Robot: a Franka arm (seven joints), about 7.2 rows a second.
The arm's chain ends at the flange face. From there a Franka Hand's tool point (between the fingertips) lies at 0.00 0.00 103.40 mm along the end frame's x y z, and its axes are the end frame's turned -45 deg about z.
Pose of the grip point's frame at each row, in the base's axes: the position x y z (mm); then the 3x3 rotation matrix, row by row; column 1 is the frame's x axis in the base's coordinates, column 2 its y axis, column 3 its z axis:
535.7, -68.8, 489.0; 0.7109, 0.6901, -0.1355; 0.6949, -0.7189, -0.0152; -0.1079, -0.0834, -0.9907
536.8, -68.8, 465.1; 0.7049, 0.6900, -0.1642; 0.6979, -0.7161, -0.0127; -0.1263, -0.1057, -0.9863
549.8, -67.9, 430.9; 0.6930, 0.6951, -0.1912; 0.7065, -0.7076, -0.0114; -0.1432, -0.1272, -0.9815
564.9, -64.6, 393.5; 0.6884, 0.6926, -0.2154; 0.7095, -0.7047, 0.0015; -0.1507, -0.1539, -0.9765
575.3, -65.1, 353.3; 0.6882, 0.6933, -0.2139; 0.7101, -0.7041, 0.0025; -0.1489, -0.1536, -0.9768
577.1, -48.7, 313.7; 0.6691, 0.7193, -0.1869; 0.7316, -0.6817, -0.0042; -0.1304, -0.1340, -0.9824
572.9, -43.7, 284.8; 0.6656, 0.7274, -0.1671; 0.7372, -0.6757, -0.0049; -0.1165, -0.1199, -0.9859
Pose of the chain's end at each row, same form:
549.7, -67.2, 591.4; 0.9907, -0.0147, -0.1355; -0.0170, -0.9997, -0.0152; -0.1353, 0.0173, -0.9907
553.8, -67.5, 567.1; 0.9863, -0.0105, -0.1642; -0.0129, -0.9998, -0.0127; -0.1640, 0.0146, -0.9863
569.6, -66.7, 532.4; 0.9815, 0.0015, -0.1912; -0.0008, -0.9999, -0.0114; -0.1912, 0.0113, -0.9815
587.2, -64.8, 494.5; 0.9765, 0.0030, -0.2154; 0.0034, -1.0000, 0.0015; -0.2154, -0.0023, -0.9765
597.4, -65.4, 454.3; 0.9769, 0.0036, -0.2139; 0.0042, -1.0000, 0.0025; -0.2139, -0.0033, -0.9768
596.4, -48.3, 415.3; 0.9817, 0.0355, -0.1869; 0.0353, -0.9994, -0.0042; -0.1870, -0.0025, -0.9824
590.2, -43.2, 386.7; 0.9850, 0.0437, -0.1671; 0.0435, -0.9991, -0.0049; -0.1672, -0.0024, -0.9859

